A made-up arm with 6 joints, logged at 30 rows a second.
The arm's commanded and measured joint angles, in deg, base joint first. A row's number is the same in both.
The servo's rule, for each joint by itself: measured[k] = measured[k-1] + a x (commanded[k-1-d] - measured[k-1]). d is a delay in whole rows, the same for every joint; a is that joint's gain. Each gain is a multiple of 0.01, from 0.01 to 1. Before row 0 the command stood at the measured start. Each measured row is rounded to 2 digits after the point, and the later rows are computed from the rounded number. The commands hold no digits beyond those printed.
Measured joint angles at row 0:
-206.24, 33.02, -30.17, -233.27, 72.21, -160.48
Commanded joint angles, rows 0 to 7:
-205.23, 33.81, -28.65, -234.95, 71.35, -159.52
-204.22, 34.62, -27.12, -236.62, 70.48, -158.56
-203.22, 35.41, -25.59, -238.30, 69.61, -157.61
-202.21, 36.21, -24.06, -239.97, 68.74, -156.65
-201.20, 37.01, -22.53, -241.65, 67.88, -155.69
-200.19, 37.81, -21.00, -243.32, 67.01, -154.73
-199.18, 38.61, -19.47, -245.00, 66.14, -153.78
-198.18, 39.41, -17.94, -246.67, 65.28, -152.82
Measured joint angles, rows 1 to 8:
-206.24, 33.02, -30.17, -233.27, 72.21, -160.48
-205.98, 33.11, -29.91, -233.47, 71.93, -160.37
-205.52, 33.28, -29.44, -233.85, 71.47, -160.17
-204.92, 33.51, -28.79, -234.38, 70.87, -159.89
-204.22, 33.81, -27.99, -235.05, 70.19, -159.53
-203.43, 34.16, -27.06, -235.84, 69.45, -159.11
-202.59, 34.56, -26.03, -236.74, 68.67, -158.63
-201.70, 35.01, -24.91, -237.73, 67.86, -158.10
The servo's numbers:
d 1
a 0.26 0.11 0.17 0.12 0.32 0.11

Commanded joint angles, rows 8 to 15:
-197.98, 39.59, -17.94, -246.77, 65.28, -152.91
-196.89, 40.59, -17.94, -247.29, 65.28, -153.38
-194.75, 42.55, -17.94, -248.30, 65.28, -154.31
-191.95, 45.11, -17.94, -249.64, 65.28, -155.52
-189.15, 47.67, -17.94, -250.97, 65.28, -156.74
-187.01, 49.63, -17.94, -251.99, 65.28, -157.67
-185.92, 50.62, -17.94, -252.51, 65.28, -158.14
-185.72, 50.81, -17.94, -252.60, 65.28, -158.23
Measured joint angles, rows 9 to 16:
-200.78, 35.49, -23.73, -238.80, 67.03, -157.52
-200.05, 35.94, -22.75, -239.76, 66.47, -157.01
-199.23, 36.45, -21.93, -240.66, 66.09, -156.61
-198.07, 37.12, -21.25, -241.58, 65.83, -156.36
-196.48, 38.00, -20.69, -242.55, 65.65, -156.27
-194.57, 39.06, -20.22, -243.56, 65.53, -156.32
-192.60, 40.22, -19.83, -244.57, 65.45, -156.47
-190.86, 41.36, -19.51, -245.52, 65.40, -156.65

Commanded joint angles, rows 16 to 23:
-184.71, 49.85, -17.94, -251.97, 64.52, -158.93
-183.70, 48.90, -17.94, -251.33, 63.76, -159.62
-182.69, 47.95, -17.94, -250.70, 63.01, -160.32
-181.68, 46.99, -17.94, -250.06, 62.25, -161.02
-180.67, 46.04, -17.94, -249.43, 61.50, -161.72
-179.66, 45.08, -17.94, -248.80, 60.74, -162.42
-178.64, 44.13, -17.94, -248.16, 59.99, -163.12
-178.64, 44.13, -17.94, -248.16, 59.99, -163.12
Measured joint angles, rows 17 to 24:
-189.52, 42.40, -19.24, -246.37, 65.36, -156.82
-188.27, 43.22, -19.02, -247.04, 65.09, -157.05
-187.08, 43.84, -18.84, -247.55, 64.66, -157.33
-185.94, 44.29, -18.69, -247.93, 64.13, -157.66
-184.83, 44.59, -18.56, -248.19, 63.53, -158.03
-183.75, 44.75, -18.45, -248.34, 62.88, -158.44
-182.69, 44.79, -18.36, -248.40, 62.20, -158.88
-181.64, 44.72, -18.29, -248.37, 61.49, -159.35

